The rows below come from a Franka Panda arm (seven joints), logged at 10 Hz.
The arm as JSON. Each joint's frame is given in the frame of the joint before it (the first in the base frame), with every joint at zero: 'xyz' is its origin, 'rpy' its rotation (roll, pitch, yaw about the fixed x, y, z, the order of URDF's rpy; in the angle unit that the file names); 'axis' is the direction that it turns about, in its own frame. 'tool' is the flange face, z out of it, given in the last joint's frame.
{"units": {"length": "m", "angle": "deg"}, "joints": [
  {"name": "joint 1", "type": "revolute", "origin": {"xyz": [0.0, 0.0, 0.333], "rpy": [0.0, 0.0, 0.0]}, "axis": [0.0, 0.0, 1.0]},
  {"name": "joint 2", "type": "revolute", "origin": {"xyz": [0.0, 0.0, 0.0], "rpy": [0.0, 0.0, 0.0]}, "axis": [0.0, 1.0, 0.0]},
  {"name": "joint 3", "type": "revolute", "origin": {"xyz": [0.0, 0.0, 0.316], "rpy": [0.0, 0.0, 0.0]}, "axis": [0.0, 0.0, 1.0]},
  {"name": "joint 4", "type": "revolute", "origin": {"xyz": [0.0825, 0.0, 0.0], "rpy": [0.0, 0.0, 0.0]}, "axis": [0.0, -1.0, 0.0]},
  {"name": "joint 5", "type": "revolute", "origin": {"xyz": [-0.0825, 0.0, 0.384], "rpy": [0.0, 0.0, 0.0]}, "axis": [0.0, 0.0, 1.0]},
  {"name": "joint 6", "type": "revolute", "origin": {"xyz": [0.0, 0.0, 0.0], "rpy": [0.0, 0.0, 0.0]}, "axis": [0.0, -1.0, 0.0]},
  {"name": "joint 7", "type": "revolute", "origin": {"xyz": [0.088, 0.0, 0.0], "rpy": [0.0, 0.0, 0.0]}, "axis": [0.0, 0.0, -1.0]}
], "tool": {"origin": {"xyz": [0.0, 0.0, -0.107], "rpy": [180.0, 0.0, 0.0]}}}
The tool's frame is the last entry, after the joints.
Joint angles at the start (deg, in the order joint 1, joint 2, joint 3, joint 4, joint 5, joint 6, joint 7):
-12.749, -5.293, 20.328, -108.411, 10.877, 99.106, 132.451
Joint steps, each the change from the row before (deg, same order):
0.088, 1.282, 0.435, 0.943, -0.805, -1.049, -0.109
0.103, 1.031, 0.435, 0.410, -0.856, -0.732, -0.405
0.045, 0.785, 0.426, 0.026, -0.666, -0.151, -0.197
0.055, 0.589, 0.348, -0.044, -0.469, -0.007, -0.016
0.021, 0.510, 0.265, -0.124, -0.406, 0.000, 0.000
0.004, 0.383, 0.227, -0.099, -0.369, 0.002, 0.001
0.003, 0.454, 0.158, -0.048, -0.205, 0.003, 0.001
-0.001, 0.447, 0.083, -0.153, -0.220, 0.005, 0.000
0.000, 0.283, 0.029, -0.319, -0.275, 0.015, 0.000
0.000, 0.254, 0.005, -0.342, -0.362, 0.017, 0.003
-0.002, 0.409, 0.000, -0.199, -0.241, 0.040, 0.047
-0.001, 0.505, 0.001, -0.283, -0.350, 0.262, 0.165
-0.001, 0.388, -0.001, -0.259, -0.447, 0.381, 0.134
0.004, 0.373, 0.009, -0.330, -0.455, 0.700, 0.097
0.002, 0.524, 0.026, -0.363, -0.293, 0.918, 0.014
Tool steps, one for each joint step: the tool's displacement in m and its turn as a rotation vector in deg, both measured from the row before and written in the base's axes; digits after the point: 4 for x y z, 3 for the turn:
0.0035, 0.0031, -0.0049, -0.486, 1.242, 1.001
0.0020, 0.0030, -0.0067, -0.588, 1.159, 1.255
0.0015, 0.0027, -0.0069, -0.470, 0.774, 0.853
0.0011, 0.0026, -0.0056, -0.336, 0.555, 0.543
0.0008, 0.0016, -0.0055, -0.302, 0.557, 0.396
0.0005, 0.0012, -0.0042, -0.287, 0.410, 0.333
0.0009, 0.0009, -0.0043, -0.105, 0.454, 0.219
0.0007, 0.0001, -0.0051, -0.137, 0.545, 0.147
-0.0001, -0.0005, -0.0050, -0.251, 0.529, 0.113
-0.0002, -0.0009, -0.0050, -0.342, 0.506, 0.117
0.0006, -0.0007, -0.0051, -0.176, 0.518, 0.028
0.0010, -0.0009, -0.0064, -0.266, 0.465, -0.067
0.0010, -0.0010, -0.0051, -0.351, 0.191, -0.011
0.0014, -0.0008, -0.0052, -0.315, -0.073, 0.021
0.0019, -0.0004, -0.0065, -0.085, -0.085, 0.045

